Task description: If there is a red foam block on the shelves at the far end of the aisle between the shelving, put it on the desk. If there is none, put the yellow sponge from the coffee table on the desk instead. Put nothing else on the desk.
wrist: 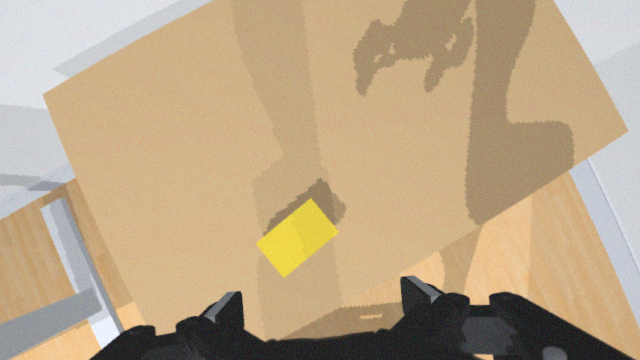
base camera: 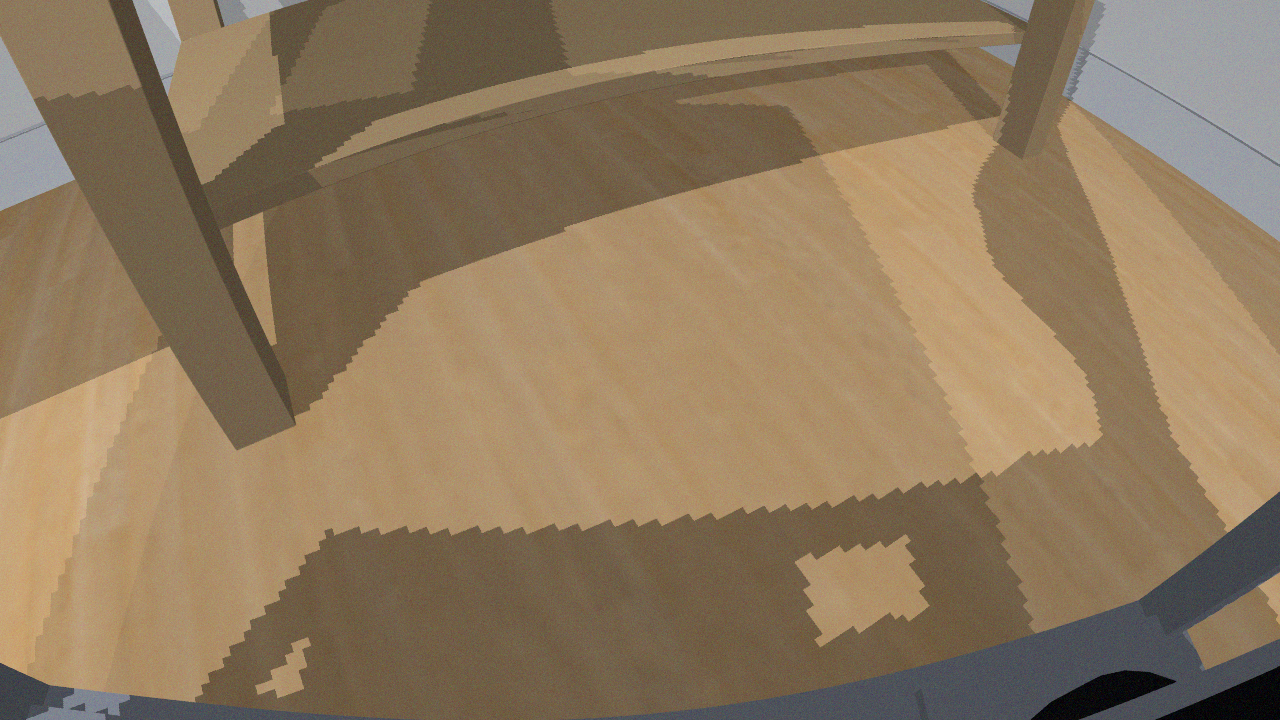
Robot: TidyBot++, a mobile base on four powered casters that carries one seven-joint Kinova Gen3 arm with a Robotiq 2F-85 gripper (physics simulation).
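Frame: origin at the arm's base, x ahead, y left, z up, level; centimetres.
Seen in the pictures: gripper, fingertip midpoint: [wrist: 322, 302].
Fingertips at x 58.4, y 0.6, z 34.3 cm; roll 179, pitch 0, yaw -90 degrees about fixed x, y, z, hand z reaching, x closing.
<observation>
Offsets run from my fingertips to a thing's middle. "*": to the spot under its first point. Level surfaces: height alone.
The yellow sponge {dx +0.2, dy +2.8, dz -26.8 cm} [wrist: 297, 238] lies on the wooden coffee table {dz -29.0 cm} [wrist: 175, 125], near the table's lower edge in the wrist view, with its long side slanting up to the right. My gripper [wrist: 322, 302] is open, with its fingers wide apart at the bottom of the wrist view. It is above the table, and the sponge shows a little beyond the fingertips and slightly left of midway between them, not touched by them. In the base camera view the coffee table [base camera: 156, 223] shows its legs and lower shelf. The red foam block, the shelves and the desk's top do not show.
A grey-white metal leg frame [wrist: 82, 260] stands on the floor left of the table in the wrist view. White walls [wrist: 100, 30] [base camera: 1190, 80] are behind and beside the table. A table leg {dx -20.2, dy +22.3, dz -54.0 cm} [base camera: 170, 223] stands at the left, close in front of the base [base camera: 805, 694]; another leg {* dx +12.0, dy -53.7, dz -63.4 cm} [base camera: 1042, 80] is at the right.
</observation>
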